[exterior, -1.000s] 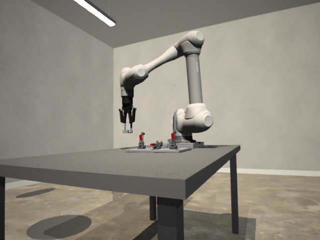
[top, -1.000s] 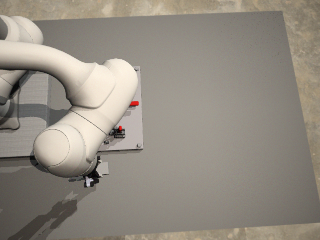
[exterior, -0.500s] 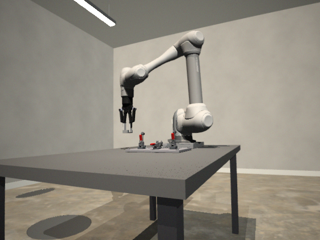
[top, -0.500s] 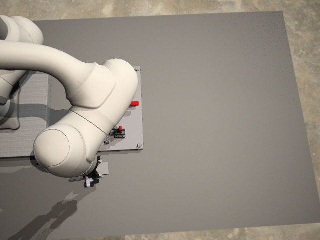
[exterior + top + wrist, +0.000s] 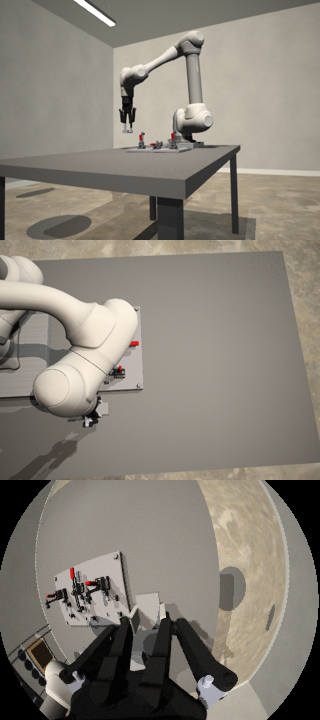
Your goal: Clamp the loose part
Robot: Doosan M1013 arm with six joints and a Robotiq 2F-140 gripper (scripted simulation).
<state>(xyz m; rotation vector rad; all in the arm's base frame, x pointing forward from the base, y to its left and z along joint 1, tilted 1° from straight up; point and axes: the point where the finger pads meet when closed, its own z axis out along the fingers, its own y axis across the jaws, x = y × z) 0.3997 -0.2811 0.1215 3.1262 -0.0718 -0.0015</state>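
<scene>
Now: the toggle clamp 70 mm ahead of my hand, 140 mm to the left of it and 90 mm below it. Also, from my hand: light grey fixture plate: 40 mm ahead, 260 mm to the left, 150 mm below; then flat grey part: 30 mm below.
</scene>
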